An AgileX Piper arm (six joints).
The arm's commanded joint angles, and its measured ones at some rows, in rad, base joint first. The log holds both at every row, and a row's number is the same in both.
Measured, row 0:
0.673, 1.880, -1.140, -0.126, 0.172, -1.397
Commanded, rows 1 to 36:
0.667, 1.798, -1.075, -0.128, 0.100, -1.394
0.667, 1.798, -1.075, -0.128, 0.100, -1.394
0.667, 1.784, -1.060, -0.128, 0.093, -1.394
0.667, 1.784, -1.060, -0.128, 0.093, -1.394
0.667, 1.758, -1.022, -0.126, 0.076, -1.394
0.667, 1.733, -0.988, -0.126, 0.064, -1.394
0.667, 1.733, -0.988, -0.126, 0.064, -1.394
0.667, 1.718, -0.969, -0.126, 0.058, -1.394
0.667, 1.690, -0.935, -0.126, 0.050, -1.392
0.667, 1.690, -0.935, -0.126, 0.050, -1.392
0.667, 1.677, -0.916, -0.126, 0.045, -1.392
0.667, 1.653, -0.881, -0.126, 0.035, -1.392
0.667, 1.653, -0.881, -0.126, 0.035, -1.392
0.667, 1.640, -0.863, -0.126, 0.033, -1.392
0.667, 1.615, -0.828, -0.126, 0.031, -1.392
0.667, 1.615, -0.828, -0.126, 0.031, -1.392
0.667, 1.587, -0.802, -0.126, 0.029, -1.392
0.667, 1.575, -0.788, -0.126, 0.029, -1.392
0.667, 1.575, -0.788, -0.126, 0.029, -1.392
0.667, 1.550, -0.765, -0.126, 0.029, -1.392
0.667, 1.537, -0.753, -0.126, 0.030, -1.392
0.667, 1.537, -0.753, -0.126, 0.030, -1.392
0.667, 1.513, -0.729, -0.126, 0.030, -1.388
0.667, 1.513, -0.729, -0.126, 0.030, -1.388
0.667, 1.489, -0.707, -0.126, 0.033, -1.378
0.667, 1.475, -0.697, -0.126, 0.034, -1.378
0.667, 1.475, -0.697, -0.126, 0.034, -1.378
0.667, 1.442, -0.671, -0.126, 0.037, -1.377
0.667, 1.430, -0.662, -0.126, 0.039, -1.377
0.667, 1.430, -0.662, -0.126, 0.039, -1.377
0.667, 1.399, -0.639, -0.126, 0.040, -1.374
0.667, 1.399, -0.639, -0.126, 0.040, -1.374
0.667, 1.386, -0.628, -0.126, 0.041, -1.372
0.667, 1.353, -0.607, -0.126, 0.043, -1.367
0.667, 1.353, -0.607, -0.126, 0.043, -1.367
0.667, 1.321, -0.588, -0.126, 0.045, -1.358
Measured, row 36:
0.668, 1.377, -0.602, -0.124, 0.104, -1.378
